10 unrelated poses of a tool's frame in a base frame.
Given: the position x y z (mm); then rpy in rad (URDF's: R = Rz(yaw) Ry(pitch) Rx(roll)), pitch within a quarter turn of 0, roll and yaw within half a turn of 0.
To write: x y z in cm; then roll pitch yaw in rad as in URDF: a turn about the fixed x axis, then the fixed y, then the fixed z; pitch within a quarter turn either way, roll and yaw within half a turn. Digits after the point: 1 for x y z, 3 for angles.
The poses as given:
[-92 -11 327 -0.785 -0.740 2.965]
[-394 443 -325 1.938 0.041 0.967]
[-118 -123 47 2.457 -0.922 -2.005]
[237 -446 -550 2.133 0.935 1.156]
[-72 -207 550 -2.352 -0.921 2.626]
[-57 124 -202 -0.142 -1.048 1.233]
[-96 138 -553 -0.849 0.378 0.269]
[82 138 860 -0.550 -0.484 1.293]
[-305 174 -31 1.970 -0.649 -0.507]
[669 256 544 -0.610 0.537 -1.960]
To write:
[-9.2 -1.1 32.7 -0.785 -0.740 2.965]
[-39.4 44.3 -32.5 1.938 0.041 0.967]
[-11.8 -12.3 4.7 2.457 -0.922 -2.005]
[23.7 -44.6 -55.0 2.133 0.935 1.156]
[-7.2 -20.7 55.0 -2.352 -0.921 2.626]
[-5.7 12.4 -20.2 -0.142 -1.048 1.233]
[-9.6 13.8 -55.3 -0.849 0.378 0.269]
[8.2 13.8 86.0 -0.550 -0.484 1.293]
[-30.5 17.4 -3.1 1.970 -0.649 -0.507]
[66.9 25.6 54.4 -0.610 0.537 -1.960]

